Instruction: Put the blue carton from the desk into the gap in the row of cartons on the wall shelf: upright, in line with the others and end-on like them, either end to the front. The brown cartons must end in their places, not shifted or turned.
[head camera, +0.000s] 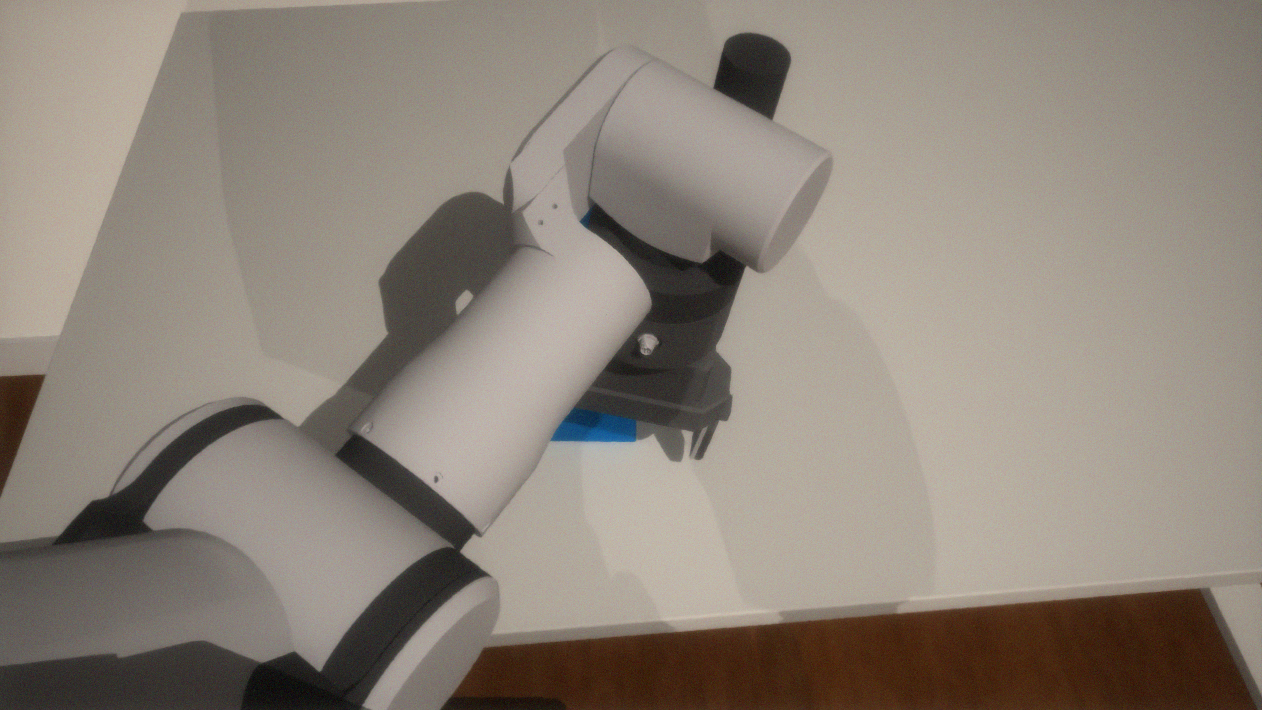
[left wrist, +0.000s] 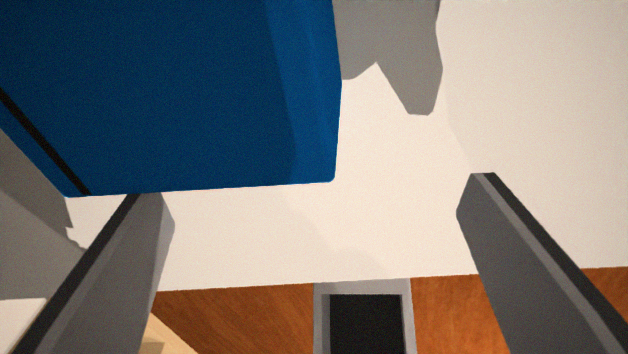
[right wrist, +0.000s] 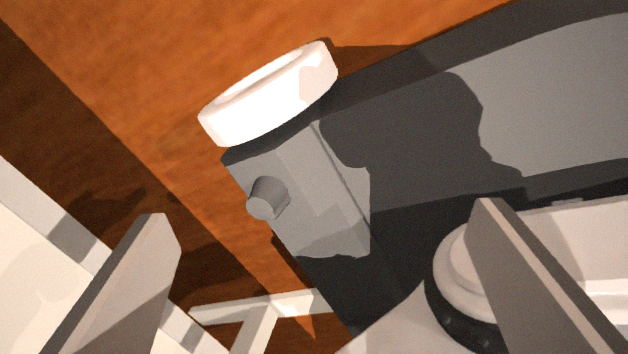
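The blue carton (head camera: 604, 427) (left wrist: 175, 95) is on the white desk (head camera: 1059, 309) (left wrist: 530, 90), largely hidden by the left arm in the head view. In the left wrist view it fills the upper left, with a black stripe near its left edge. My left gripper (head camera: 661, 397) (left wrist: 315, 199) is open, with nothing between its fingers. In its wrist view the left-hand fingertip overlaps the carton's lower edge and the other stands apart at the right. My right gripper (right wrist: 319, 224) is open and empty, away from the carton. The wall shelf and brown cartons do not show.
The desk's front edge and the brown floor (head camera: 838, 657) (left wrist: 450, 310) (right wrist: 125, 65) lie below the carton in the head and left wrist views. The robot's dark grey base (right wrist: 425, 135) and a white wheel-like part (right wrist: 275, 100) show in the right wrist view.
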